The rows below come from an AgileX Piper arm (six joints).
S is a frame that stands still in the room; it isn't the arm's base.
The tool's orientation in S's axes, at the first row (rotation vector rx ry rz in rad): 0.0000, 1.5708, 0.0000
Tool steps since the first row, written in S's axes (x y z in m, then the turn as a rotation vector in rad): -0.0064, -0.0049, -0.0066, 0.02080, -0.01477, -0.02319; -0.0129, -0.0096, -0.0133, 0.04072, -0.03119, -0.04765; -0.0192, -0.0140, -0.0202, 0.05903, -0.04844, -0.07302; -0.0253, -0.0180, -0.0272, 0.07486, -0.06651, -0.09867; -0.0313, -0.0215, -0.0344, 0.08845, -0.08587, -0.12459
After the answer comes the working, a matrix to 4 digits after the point.
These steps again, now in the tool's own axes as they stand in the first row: 0.0066, -0.0049, -0.0064, 0.02319, -0.01477, 0.02080; 0.0133, -0.0096, -0.0129, 0.04765, -0.03119, 0.04072; 0.0202, -0.0140, -0.0192, 0.07302, -0.04844, 0.05903; 0.0272, -0.0180, -0.0253, 0.09867, -0.06651, 0.07486; 0.0344, -0.0215, -0.0313, 0.12459, -0.08587, 0.08845
The tool's axes in the first row as the columns of a matrix, in S's axes (rounded; the answer above uses it unrounded):
0.0000, 0.0000, 1.0000
0.0000, 1.0000, 0.0000
-1.0000, 0.0000, 0.0000

